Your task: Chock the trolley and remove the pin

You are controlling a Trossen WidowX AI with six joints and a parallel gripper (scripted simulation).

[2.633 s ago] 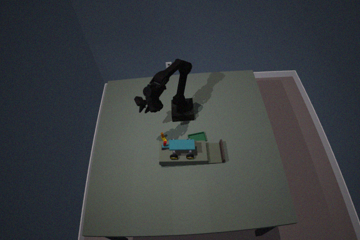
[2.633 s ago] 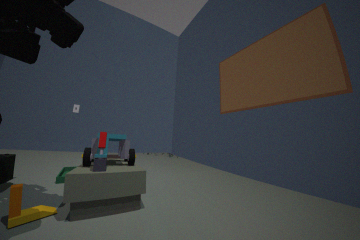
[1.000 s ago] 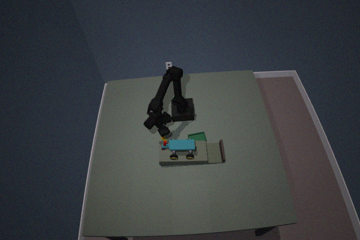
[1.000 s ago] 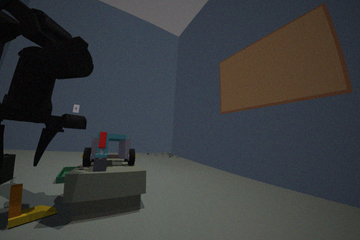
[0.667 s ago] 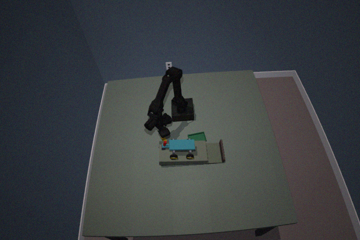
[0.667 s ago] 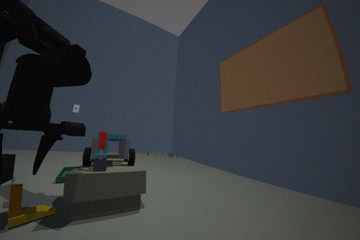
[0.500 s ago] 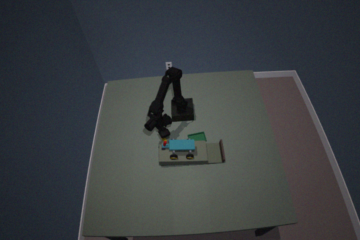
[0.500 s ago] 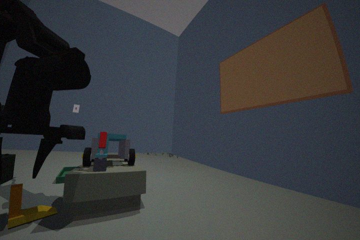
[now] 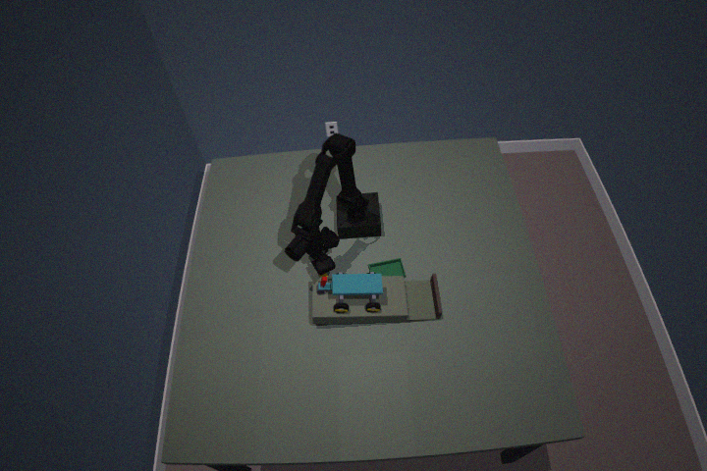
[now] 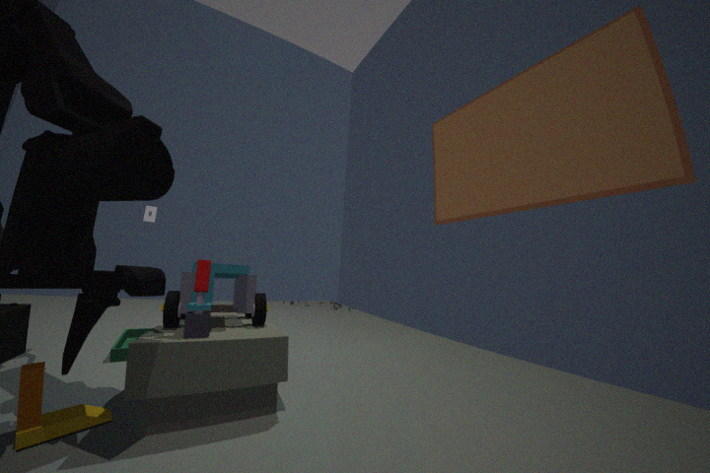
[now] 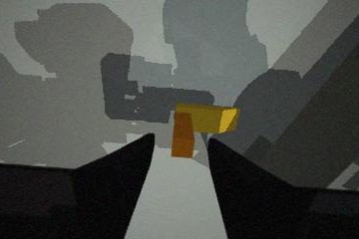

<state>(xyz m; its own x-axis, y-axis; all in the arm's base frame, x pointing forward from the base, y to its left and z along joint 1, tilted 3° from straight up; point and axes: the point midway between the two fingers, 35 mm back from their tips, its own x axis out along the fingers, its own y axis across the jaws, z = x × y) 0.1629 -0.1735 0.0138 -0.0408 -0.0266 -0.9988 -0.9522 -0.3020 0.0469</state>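
My gripper tip is 3 cm above the yellow chock, 2 cm short of it and 1 cm to the right of it. The rest, counted from my gripper tip: blue trolley 17 cm ahead, 11 cm to the left, 6 cm above; grey ramp 17 cm ahead, 11 cm to the left, 1 cm below; red-headed stop pin 13 cm ahead, 7 cm above.
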